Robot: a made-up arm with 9 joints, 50 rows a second.
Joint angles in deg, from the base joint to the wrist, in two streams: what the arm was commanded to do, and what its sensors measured. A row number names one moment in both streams.
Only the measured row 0 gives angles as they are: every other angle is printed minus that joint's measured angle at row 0.
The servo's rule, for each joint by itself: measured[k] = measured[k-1] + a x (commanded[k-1-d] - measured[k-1]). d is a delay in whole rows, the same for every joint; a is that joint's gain. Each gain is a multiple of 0.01, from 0.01 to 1. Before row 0 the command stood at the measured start. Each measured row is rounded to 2 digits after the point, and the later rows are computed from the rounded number. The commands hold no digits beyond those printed.
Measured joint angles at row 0: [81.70 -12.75 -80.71 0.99 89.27 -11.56 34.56 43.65 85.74]
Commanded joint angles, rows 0 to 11: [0.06 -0.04 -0.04 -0.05 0.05 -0.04 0.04 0.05 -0.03]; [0.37 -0.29 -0.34 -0.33 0.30 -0.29 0.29 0.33 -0.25]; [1.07 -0.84 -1.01 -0.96 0.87 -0.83 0.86 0.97 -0.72]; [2.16 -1.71 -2.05 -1.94 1.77 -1.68 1.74 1.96 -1.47]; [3.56 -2.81 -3.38 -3.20 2.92 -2.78 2.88 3.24 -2.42]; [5.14 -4.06 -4.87 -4.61 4.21 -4.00 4.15 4.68 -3.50]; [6.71 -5.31 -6.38 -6.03 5.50 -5.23 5.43 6.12 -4.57]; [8.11 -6.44 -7.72 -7.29 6.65 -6.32 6.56 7.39 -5.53]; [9.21 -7.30 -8.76 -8.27 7.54 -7.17 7.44 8.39 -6.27]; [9.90 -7.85 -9.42 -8.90 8.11 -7.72 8.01 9.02 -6.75]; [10.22 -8.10 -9.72 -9.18 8.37 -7.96 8.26 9.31 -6.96]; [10.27 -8.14 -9.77 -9.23 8.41 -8.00 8.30 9.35 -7.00]
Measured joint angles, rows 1 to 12: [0.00 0.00 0.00 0.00 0.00 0.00 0.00 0.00 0.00]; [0.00 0.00 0.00 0.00 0.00 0.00 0.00 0.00 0.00]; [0.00 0.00 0.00 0.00 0.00 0.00 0.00 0.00 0.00]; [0.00 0.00 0.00 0.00 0.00 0.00 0.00 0.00 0.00]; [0.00 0.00 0.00 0.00 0.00 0.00 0.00 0.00 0.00]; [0.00 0.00 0.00 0.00 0.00 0.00 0.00 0.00 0.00]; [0.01 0.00 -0.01 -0.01 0.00 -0.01 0.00 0.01 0.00]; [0.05 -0.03 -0.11 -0.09 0.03 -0.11 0.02 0.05 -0.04]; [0.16 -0.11 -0.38 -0.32 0.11 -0.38 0.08 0.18 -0.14]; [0.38 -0.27 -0.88 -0.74 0.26 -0.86 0.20 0.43 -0.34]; [0.73 -0.52 -1.63 -1.38 0.50 -1.57 0.39 0.82 -0.65]; [1.22 -0.87 -2.60 -2.22 0.83 -2.47 0.65 1.36 -1.08]
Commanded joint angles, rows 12 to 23: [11.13 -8.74 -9.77 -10.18 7.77 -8.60 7.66 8.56 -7.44]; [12.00 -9.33 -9.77 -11.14 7.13 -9.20 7.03 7.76 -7.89]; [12.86 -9.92 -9.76 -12.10 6.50 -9.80 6.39 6.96 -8.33]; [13.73 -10.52 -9.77 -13.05 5.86 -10.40 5.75 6.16 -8.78]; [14.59 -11.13 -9.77 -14.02 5.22 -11.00 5.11 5.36 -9.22]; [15.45 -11.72 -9.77 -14.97 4.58 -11.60 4.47 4.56 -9.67]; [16.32 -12.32 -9.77 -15.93 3.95 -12.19 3.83 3.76 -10.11]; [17.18 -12.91 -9.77 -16.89 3.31 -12.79 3.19 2.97 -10.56]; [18.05 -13.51 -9.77 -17.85 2.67 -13.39 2.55 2.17 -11.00]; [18.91 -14.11 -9.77 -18.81 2.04 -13.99 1.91 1.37 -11.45]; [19.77 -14.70 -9.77 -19.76 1.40 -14.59 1.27 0.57 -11.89]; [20.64 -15.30 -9.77 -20.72 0.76 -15.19 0.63 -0.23 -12.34]
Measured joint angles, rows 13 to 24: [1.82 -1.31 -3.73 -3.21 1.25 -3.49 0.98 2.03 -1.60]; [2.51 -1.82 -4.93 -4.27 1.74 -4.54 1.37 2.78 -2.19]; [3.25 -2.37 -6.08 -5.31 2.26 -5.51 1.79 3.57 -2.80]; [3.98 -2.92 -7.08 -6.24 2.79 -6.33 2.23 4.33 -3.39]; [4.67 -3.44 -7.87 -7.00 3.29 -6.93 2.65 5.03 -3.93]; [5.29 -3.91 -8.44 -7.58 3.75 -7.33 3.05 5.63 -4.39]; [5.93 -4.39 -8.84 -8.26 4.11 -7.80 3.37 6.04 -4.85]; [6.60 -4.88 -9.12 -9.01 4.38 -8.32 3.63 6.28 -5.31]; [7.29 -5.38 -9.31 -9.81 4.57 -8.87 3.82 6.38 -5.76]; [8.00 -5.89 -9.45 -10.65 4.69 -9.44 3.96 6.35 -6.21]; [8.72 -6.41 -9.55 -11.53 4.74 -10.02 4.04 6.21 -6.66]; [9.46 -6.94 -9.62 -12.42 4.73 -10.60 4.07 5.98 -7.11]
